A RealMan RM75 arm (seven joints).
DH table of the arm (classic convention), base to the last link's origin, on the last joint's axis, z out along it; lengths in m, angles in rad. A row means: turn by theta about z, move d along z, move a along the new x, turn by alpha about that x. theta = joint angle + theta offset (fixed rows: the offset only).
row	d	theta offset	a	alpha
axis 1	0.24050	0.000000	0.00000	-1.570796
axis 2	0.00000	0.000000	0.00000	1.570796
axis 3	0.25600	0.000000	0.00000	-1.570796
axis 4	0.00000	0.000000	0.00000	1.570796
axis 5	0.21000	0.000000	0.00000	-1.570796
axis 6	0.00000	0.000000	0.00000	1.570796
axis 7	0.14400	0.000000	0.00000	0.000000
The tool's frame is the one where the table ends.
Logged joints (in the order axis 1, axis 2, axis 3, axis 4, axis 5, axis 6, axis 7), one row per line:
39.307, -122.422, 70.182, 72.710, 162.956, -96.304, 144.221
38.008, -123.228, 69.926, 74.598, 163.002, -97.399, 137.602
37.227, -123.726, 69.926, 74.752, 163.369, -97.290, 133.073
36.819, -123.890, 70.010, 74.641, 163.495, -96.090, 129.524
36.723, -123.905, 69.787, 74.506, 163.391, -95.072, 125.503
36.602, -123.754, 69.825, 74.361, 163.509, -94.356, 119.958
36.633, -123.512, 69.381, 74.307, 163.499, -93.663, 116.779
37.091, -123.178, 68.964, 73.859, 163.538, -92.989, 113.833
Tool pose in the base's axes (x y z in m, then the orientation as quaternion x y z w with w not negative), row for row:
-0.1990, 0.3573, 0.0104, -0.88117, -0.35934, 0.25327, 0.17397
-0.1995, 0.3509, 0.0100, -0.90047, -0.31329, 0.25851, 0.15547
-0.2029, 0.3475, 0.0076, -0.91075, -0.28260, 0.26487, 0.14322
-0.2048, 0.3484, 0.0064, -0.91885, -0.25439, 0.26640, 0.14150
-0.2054, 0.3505, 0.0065, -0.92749, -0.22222, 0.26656, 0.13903
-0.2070, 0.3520, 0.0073, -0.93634, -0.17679, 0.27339, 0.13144
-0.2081, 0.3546, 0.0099, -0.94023, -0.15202, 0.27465, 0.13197
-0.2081, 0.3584, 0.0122, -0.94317, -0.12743, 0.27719, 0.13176
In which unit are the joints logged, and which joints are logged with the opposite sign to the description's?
The joints are logged in degrees. Opposite sign: axis 1, axis 6, axis 7.
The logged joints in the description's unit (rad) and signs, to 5 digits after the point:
-0.68604, -2.13667, 1.22491, 1.26903, 2.84412, 1.68082, -2.51713
-0.66336, -2.15073, 1.22044, 1.30198, 2.84492, 1.69993, -2.40161
-0.64973, -2.15943, 1.22044, 1.30467, 2.85133, 1.69803, -2.32256
-0.64261, -2.16229, 1.22191, 1.30273, 2.85353, 1.67709, -2.26062
-0.64094, -2.16255, 1.21801, 1.30038, 2.85171, 1.65932, -2.19044
-0.63883, -2.15991, 1.21868, 1.29784, 2.85377, 1.64682, -2.09366
-0.63937, -2.15569, 1.21093, 1.29690, 2.85360, 1.63473, -2.03818
-0.64736, -2.14986, 1.20365, 1.28908, 2.85428, 1.62296, -1.98676

